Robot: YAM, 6 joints.
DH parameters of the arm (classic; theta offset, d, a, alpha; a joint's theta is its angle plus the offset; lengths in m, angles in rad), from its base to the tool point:
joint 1: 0 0.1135 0.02 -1.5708
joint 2: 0 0 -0.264 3.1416
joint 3: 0.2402 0 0.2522 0
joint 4: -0.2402 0 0.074 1.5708
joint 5: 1.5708 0 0 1.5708
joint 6: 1.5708 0.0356 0 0
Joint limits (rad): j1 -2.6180..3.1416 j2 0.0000..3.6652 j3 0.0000..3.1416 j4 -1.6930..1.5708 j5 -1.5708..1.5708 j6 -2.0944..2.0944
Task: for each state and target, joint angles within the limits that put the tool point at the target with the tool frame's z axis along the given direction. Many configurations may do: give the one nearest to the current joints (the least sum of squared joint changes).
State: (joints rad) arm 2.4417 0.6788 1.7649 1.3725 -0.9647 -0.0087
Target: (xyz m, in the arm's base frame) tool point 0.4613 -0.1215 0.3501 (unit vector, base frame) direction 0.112 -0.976 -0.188
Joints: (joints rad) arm 2.9541 0.4305 2.5750 1.5692 -1.2162 -0.0087
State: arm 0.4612 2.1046 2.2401 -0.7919 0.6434 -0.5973
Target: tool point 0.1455 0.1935 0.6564 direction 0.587 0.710 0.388
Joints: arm 0.9333 1.7359 2.7531 -0.6181 0.0491 -0.5973
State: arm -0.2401 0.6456 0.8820 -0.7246 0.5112 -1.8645
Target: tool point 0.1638 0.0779 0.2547 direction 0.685 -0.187 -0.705
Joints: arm 0.5451 0.9615 0.7634 -0.7664 0.5407 -1.8645
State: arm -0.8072 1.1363 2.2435 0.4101 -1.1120 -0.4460
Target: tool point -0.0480 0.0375 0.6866 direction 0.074 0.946 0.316
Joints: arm -0.0754 1.1319 2.2999 0.3948 -1.2493 -0.4460
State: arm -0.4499 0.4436 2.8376 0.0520 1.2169 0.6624
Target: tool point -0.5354 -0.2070 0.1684 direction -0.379 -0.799 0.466
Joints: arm 0.3296 0.1036 3.1385 -0.5400 0.6861 0.6624
